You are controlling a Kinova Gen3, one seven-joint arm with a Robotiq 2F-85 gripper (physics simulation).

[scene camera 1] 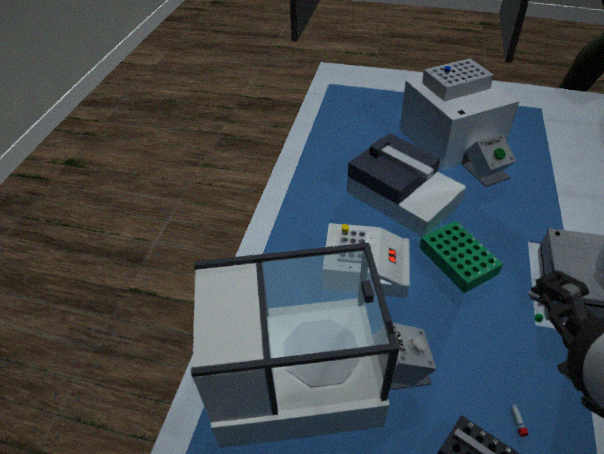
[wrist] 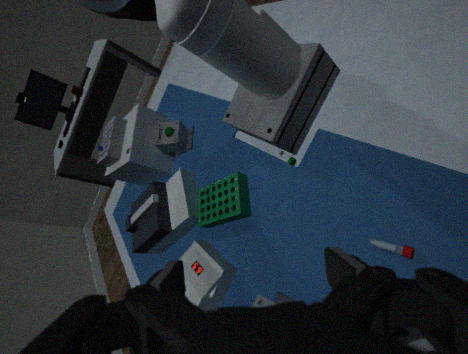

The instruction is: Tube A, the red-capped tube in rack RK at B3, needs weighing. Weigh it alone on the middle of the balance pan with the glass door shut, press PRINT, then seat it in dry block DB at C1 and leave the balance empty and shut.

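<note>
A red-capped tube lies on its side on the blue mat, apart from the dark rack at the bottom edge of the scene view. My gripper is open and empty, above the mat near the robot base and away from the tube. The glass-walled balance stands at lower left, with its pan bare; the door's exact position is unclear. The PRINT button is on a grey box beside it. A white block device has a red display and a yellow-capped tube. Labels are not legible.
A green rack lies mid-mat. Behind it are a dark-lidded white device and a tall white box with a grey rack on top. The robot base is at the right.
</note>
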